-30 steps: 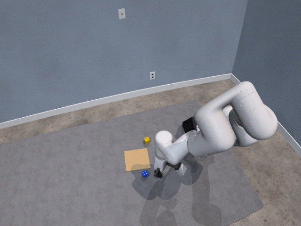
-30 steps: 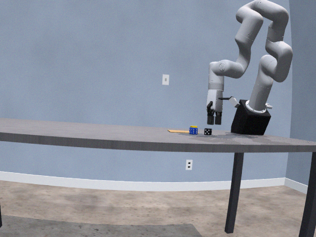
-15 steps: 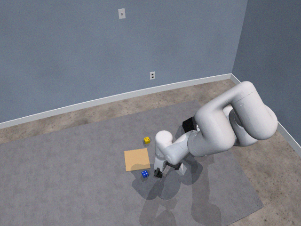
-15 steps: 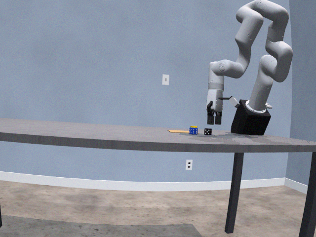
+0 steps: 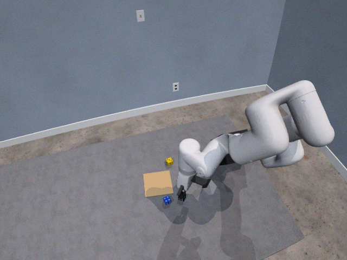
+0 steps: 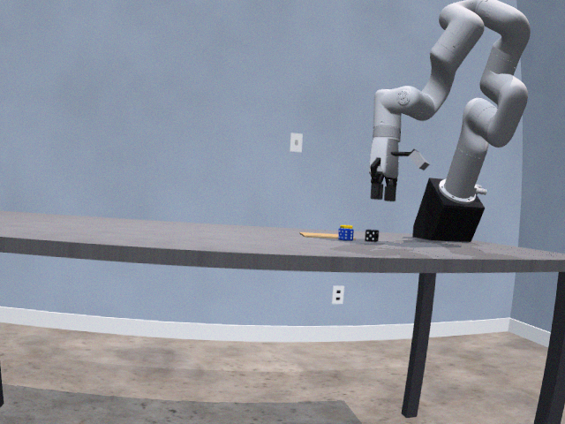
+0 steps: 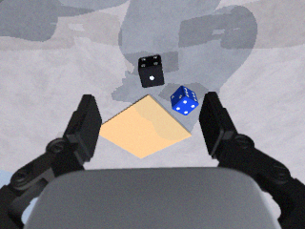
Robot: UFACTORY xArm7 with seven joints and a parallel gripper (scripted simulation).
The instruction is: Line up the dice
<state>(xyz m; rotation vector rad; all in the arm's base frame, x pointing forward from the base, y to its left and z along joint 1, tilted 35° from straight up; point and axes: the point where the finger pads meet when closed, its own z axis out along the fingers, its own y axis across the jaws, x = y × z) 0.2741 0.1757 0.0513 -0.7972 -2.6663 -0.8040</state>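
Right now the black die is 20 mm ahead of my hand, 10 mm to the right of it and 100 mm below it. The rest, counted from my hand: tan mat 130 mm ahead, 110 mm to the right, 120 mm below; yellow die 60 mm ahead, 230 mm to the right, 100 mm below; blue die 90 mm ahead, 100 mm below.
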